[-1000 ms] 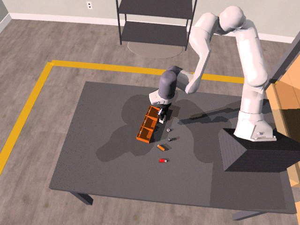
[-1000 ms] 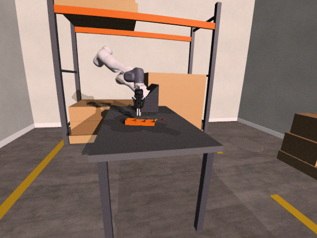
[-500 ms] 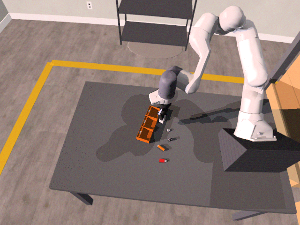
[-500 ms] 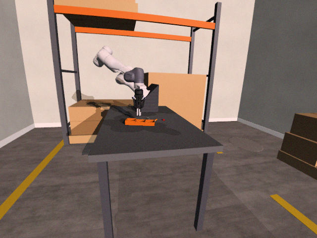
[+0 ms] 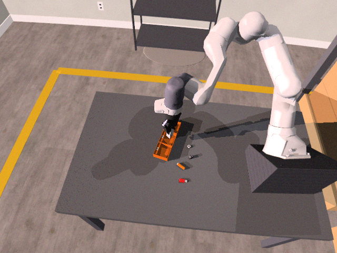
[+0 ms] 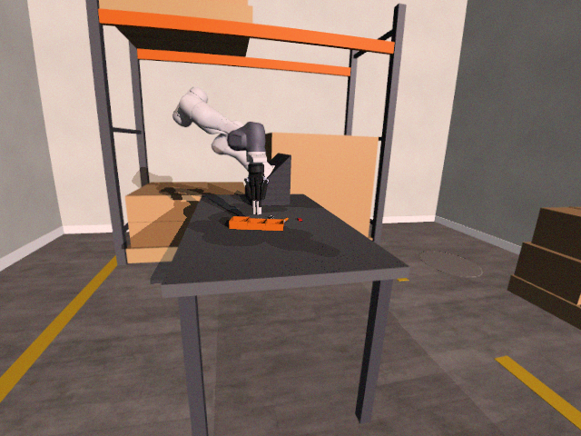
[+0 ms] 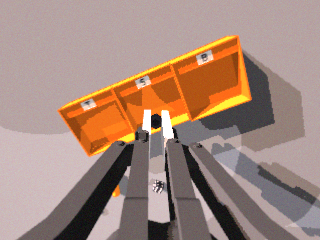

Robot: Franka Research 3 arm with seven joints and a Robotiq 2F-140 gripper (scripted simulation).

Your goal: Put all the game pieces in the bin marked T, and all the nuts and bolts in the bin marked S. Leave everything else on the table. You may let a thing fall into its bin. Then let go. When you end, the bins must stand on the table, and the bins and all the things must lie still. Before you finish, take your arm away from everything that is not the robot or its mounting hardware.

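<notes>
Right now the dark nut is 30 mm below my hand. From my hand the other things lie so: orange bin tray: 10 mm ahead, 80 mm below; grey nut: 110 mm behind, 30 mm to the left, 90 mm below; black die: 130 mm behind, 100 mm to the left, 90 mm below.
</notes>
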